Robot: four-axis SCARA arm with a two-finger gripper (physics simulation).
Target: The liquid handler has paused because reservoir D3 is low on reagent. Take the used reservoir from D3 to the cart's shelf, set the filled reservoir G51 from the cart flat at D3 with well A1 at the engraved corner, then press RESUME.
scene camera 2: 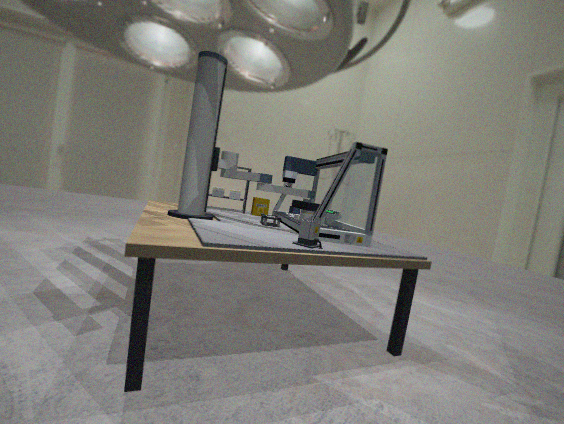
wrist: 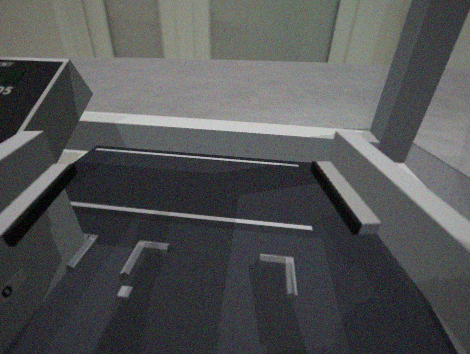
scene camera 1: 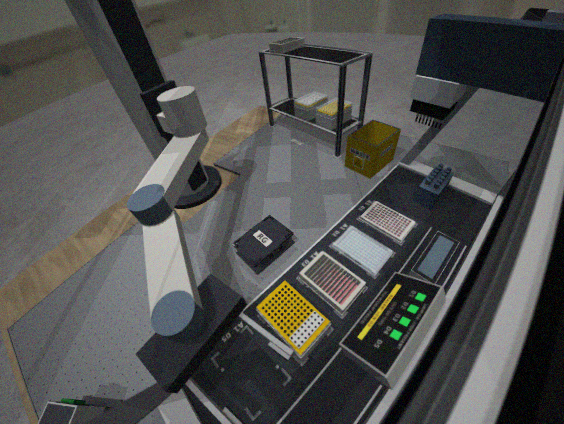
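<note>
The reservoir at D3, with brown and pink channels, sits flat in its place between a pale plate and the yellow tip box. A grey, open-topped reservoir-like box stands on top of the cart; its label cannot be read. The control panel shows a yellow banner and several green squares; the RESUME button cannot be made out. My gripper is open and empty, above the vacant D5 place with its corner brackets, beside the tip box. Its fingers are hidden in scene camera 1.
The yellow tip box stands next to D5. A black RG block lies before the deck. The yellow waste bin stands between cart and deck. The pipetting head hangs at the far end. Frame posts and a raised rim border the deck.
</note>
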